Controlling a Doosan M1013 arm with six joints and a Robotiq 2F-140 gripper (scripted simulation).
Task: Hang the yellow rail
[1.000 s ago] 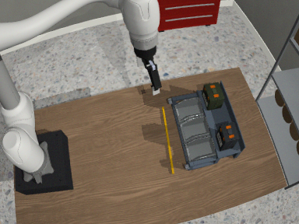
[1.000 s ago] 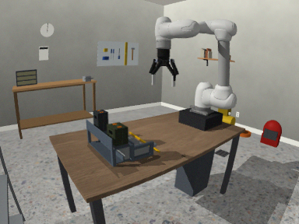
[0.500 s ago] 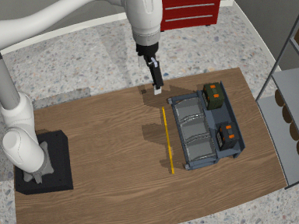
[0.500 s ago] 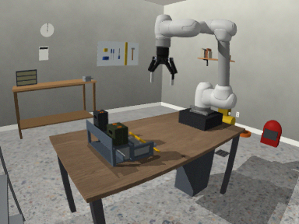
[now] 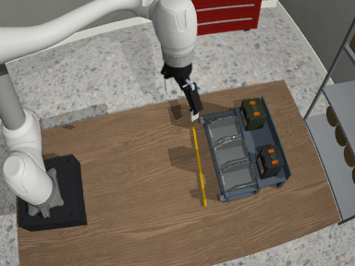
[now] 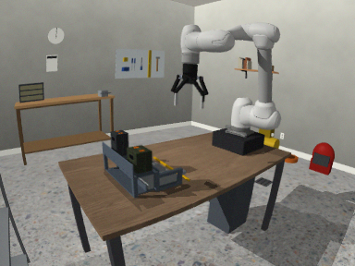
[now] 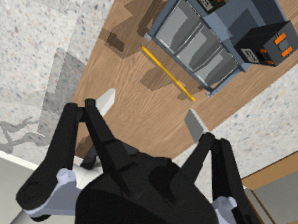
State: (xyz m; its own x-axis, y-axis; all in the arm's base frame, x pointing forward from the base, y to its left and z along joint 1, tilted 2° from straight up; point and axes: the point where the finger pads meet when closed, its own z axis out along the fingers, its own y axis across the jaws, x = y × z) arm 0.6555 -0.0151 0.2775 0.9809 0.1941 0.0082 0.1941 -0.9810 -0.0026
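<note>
Right now the yellow rail is 3 cm ahead of my hand, 10 cm to the right of it and 37 cm below it.
</note>
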